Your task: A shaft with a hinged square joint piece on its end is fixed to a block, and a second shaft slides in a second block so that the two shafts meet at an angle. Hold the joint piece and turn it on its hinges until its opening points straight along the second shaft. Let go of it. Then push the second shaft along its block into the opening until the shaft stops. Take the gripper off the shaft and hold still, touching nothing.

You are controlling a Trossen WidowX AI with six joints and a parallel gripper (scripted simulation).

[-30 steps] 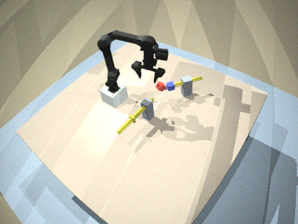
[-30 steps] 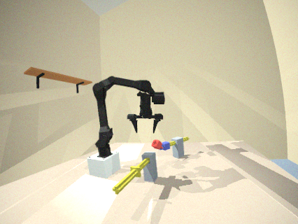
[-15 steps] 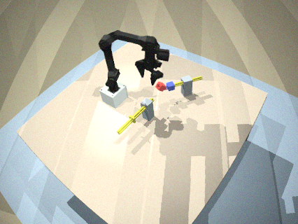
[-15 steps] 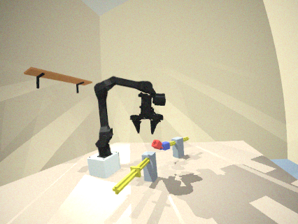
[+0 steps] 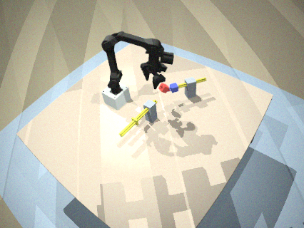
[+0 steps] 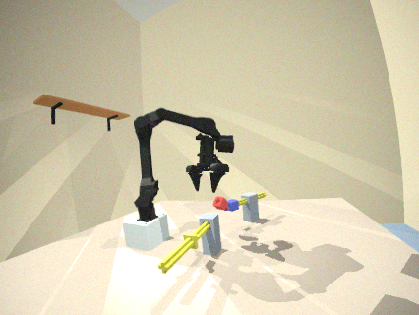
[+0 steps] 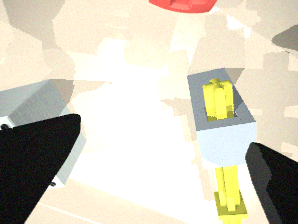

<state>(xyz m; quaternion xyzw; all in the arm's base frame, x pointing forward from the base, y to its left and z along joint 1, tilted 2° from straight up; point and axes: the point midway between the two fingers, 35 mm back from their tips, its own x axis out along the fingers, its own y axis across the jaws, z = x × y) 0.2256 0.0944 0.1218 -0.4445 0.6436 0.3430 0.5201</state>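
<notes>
My gripper tip is 80 mm to the right of the red joint piece, 70 mm above it and 30 mm short of it.
</notes>
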